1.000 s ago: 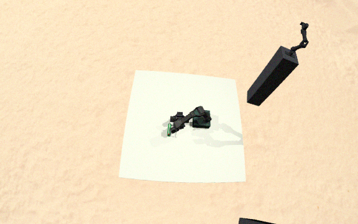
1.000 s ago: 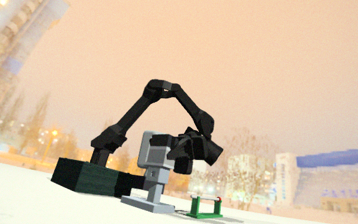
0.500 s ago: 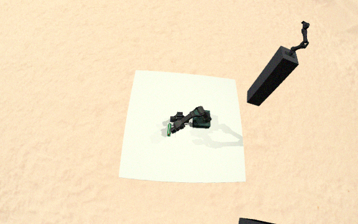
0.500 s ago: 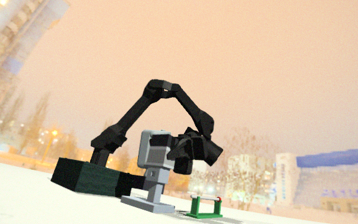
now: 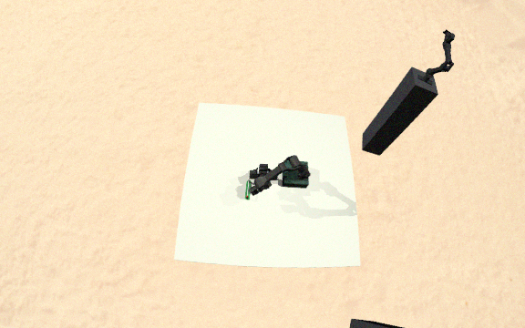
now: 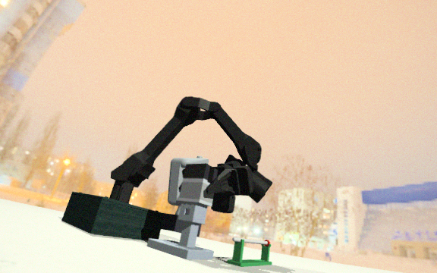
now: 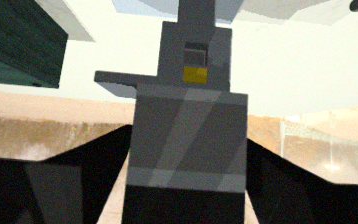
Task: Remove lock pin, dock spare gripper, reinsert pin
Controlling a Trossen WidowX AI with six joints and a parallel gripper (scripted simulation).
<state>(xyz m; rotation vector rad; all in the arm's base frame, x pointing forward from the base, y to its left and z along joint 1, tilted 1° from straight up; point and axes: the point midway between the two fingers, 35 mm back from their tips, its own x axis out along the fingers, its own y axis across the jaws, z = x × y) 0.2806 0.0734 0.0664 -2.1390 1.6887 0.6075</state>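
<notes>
The spare gripper is 1 cm to the left of my gripper tip. Also, from my gripper tip: green cradle 6 cm ahead, 14 cm to the left, 10 cm below; grey mount 1 cm behind, 1 cm to the left, 7 cm below.
</notes>
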